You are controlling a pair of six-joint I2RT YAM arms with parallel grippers.
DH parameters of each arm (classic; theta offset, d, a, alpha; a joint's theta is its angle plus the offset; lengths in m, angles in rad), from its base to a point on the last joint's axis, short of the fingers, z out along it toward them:
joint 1: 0 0.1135 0.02 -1.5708
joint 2: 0 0 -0.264 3.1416
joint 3: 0.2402 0 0.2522 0
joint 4: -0.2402 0 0.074 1.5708
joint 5: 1.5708 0 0 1.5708
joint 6: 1.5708 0.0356 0 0
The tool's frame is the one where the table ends.
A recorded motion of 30 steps. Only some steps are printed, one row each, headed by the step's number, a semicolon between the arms.
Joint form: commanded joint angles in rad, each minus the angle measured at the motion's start. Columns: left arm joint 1, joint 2, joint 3, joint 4, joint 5, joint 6; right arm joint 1, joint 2, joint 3, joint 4, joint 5, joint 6.
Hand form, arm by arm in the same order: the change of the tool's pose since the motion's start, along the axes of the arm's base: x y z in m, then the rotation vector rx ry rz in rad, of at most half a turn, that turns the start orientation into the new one. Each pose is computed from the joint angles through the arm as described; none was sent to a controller.
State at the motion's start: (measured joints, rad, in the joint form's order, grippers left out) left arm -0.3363 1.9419 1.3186 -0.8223 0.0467 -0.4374; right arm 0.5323 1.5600 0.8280 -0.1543 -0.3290 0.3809
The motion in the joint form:
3: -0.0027 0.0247 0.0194 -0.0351 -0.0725 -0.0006; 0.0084 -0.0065 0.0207 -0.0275 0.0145 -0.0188
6: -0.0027 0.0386 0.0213 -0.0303 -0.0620 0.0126; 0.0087 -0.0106 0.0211 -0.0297 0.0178 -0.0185
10: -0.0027 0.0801 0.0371 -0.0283 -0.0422 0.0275; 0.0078 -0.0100 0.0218 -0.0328 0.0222 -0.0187
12: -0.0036 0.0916 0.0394 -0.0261 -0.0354 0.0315; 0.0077 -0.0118 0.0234 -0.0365 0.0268 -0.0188
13: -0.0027 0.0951 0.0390 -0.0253 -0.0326 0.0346; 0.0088 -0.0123 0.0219 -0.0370 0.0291 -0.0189
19: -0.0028 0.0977 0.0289 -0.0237 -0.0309 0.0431; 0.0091 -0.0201 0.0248 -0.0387 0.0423 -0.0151
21: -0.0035 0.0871 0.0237 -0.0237 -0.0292 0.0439; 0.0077 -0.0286 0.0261 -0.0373 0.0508 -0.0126
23: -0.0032 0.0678 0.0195 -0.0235 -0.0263 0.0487; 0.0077 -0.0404 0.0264 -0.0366 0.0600 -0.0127
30: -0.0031 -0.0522 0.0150 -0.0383 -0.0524 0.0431; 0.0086 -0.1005 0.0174 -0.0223 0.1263 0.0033
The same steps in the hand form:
3: 0.0016 0.0011 -0.0042 0.0814 0.0142 0.0055; 0.0002 0.0025 0.0059 -0.0165 -0.0164 0.0131
6: 0.0028 0.0003 -0.0085 0.0751 0.0239 -0.0090; -0.0002 0.0023 0.0070 -0.0174 -0.0194 0.0110
10: 0.0071 -0.0019 -0.0192 0.0654 0.0519 -0.0263; 0.0000 0.0019 0.0068 -0.0220 -0.0187 0.0075
12: 0.0078 -0.0028 -0.0226 0.0615 0.0604 -0.0319; 0.0001 0.0017 0.0075 -0.0252 -0.0203 0.0046
13: 0.0080 -0.0026 -0.0240 0.0600 0.0641 -0.0344; -0.0004 0.0018 0.0072 -0.0276 -0.0200 0.0044
19: 0.0061 -0.0021 -0.0272 0.0625 0.0747 -0.0433; -0.0002 0.0014 0.0101 -0.0304 -0.0306 -0.0066
21: 0.0047 -0.0019 -0.0247 0.0592 0.0700 -0.0449; 0.0000 0.0007 0.0129 -0.0294 -0.0421 -0.0155
23: 0.0035 -0.0015 -0.0190 0.0521 0.0561 -0.0493; -0.0005 0.0001 0.0164 -0.0289 -0.0566 -0.0217
30: -0.0036 0.0020 0.0210 0.0447 -0.0473 -0.0385; -0.0039 -0.0043 0.0314 -0.0306 -0.1282 -0.0783

